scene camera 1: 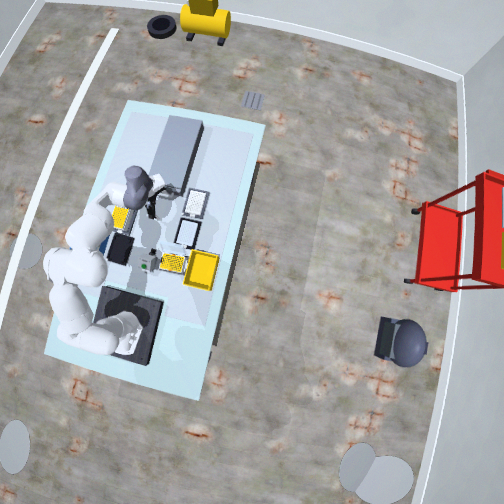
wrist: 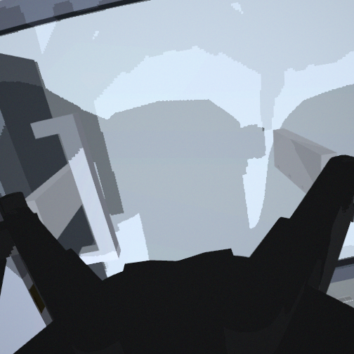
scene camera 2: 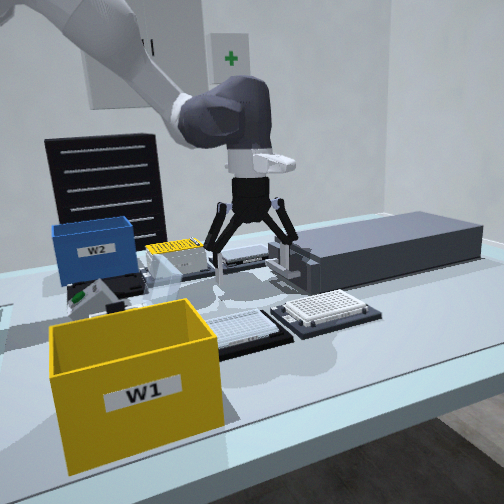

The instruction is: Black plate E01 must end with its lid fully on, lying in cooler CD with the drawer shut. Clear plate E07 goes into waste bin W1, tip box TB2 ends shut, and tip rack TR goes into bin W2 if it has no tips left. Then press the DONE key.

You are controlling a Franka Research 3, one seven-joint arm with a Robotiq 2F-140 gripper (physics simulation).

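My gripper (scene camera 1: pixel 161 198) (scene camera 2: pixel 252 271) (wrist: pixel 177 163) is open and empty, low over the table, one finger beside the drawer handle (scene camera 2: pixel 290 273) (wrist: pixel 92 190) of the long grey cooler (scene camera 1: pixel 177 150) (scene camera 2: pixel 400 245). The drawer front stands at or close to the cooler body; any small gap is unclear. A clear plate (scene camera 1: pixel 188 232) (scene camera 2: pixel 245 327) and a white plate (scene camera 1: pixel 196 202) (scene camera 2: pixel 327 305) sit on dark stands. A lidded plate (scene camera 2: pixel 245 255) sits behind the gripper; its colour is unclear. A yellow tip box (scene camera 1: pixel 172 262) has its clear lid (scene camera 2: pixel 169 275) raised. Labels are unreadable.
Yellow bin W1 (scene camera 1: pixel 201 270) (scene camera 2: pixel 140 400) stands at the front edge, blue bin W2 (scene camera 1: pixel 104 245) (scene camera 2: pixel 95 255) at the back. A yellow-topped tip rack (scene camera 1: pixel 120 217) (scene camera 2: pixel 175 246), a black holder (scene camera 1: pixel 120 248) and a green-button box (scene camera 1: pixel 145 265) (scene camera 2: pixel 92 298) stand nearby.
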